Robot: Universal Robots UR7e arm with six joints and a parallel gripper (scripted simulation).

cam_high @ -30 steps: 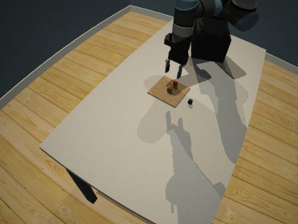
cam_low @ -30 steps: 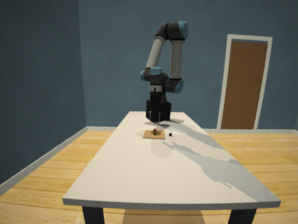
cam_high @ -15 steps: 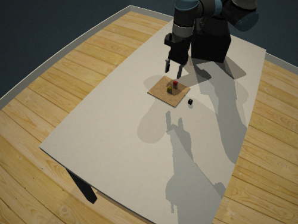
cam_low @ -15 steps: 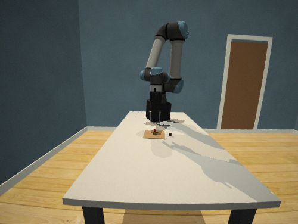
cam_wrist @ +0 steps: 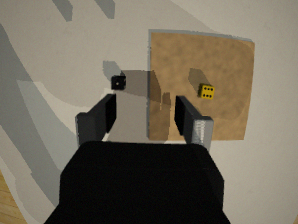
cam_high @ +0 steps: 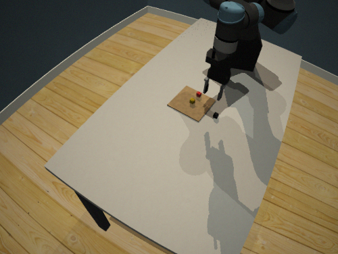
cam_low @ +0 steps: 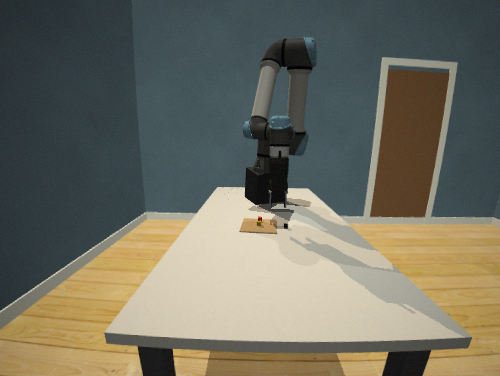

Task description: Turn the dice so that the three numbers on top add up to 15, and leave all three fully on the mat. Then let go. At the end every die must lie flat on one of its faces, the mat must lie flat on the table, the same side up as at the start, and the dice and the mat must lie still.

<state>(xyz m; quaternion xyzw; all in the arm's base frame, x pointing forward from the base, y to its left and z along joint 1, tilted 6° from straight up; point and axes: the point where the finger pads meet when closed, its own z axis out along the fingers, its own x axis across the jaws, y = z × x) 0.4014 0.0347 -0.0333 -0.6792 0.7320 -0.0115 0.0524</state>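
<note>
The black die lies 90 mm below my hand, 40 mm to the left of it and 10 mm ahead of it. The rest, counted from my hand: yellow die 90 mm below, 70 mm to the right; red die 90 mm below, 70 mm to the right, 50 mm behind; brown mat 100 mm below, 70 mm to the right.
</note>
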